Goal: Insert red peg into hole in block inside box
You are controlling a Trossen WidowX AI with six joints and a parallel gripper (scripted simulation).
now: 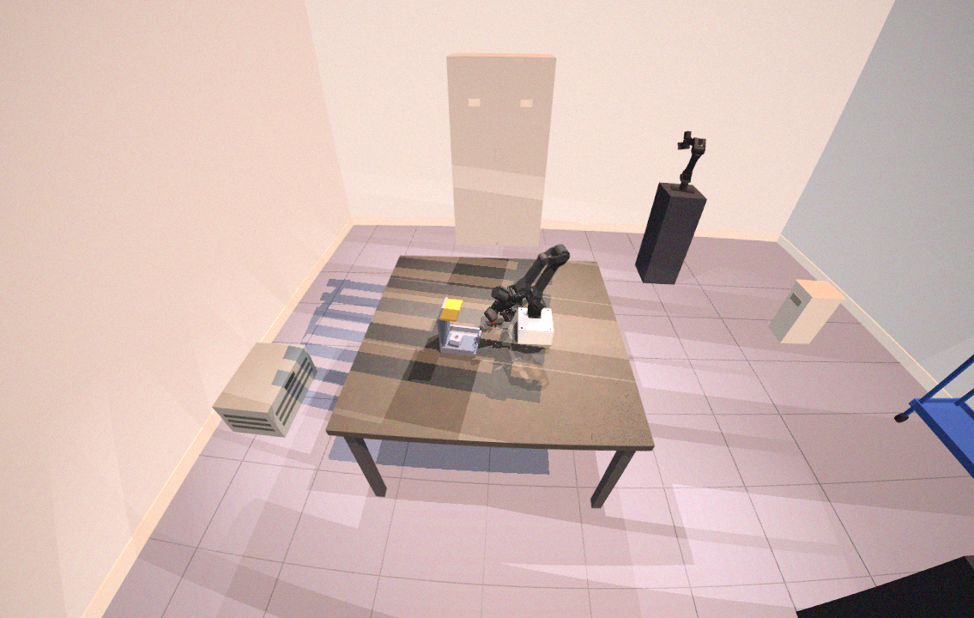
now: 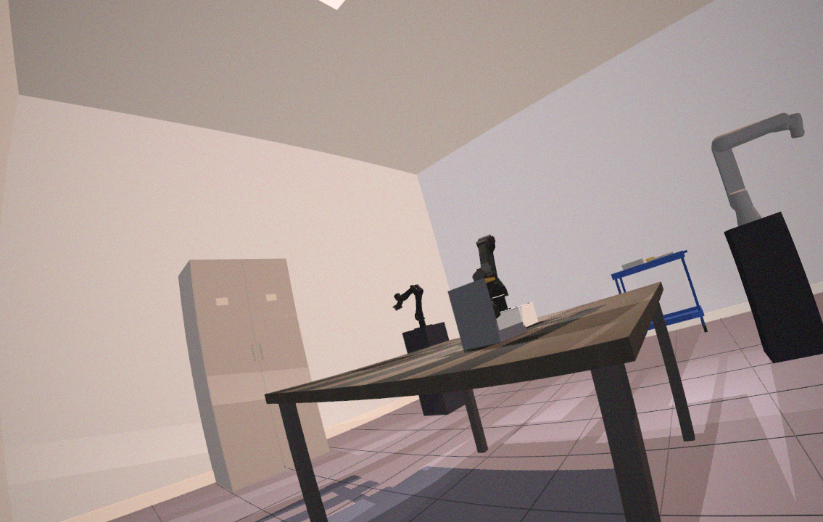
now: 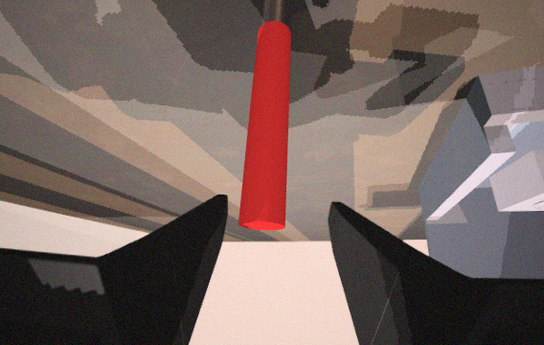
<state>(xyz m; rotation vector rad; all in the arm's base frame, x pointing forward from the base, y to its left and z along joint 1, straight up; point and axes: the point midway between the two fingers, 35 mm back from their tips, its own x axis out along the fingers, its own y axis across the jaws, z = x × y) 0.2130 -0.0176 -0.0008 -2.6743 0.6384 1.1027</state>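
Now: gripper tip 30 mm past the red peg, 10 mm to the right of it and 30 mm above it. Round my gripper tip: yellow roof (150 mm ahead, 160 mm to the left, 140 mm above); then grey back wall (200 mm ahead, 160 mm to the left, 40 mm above).
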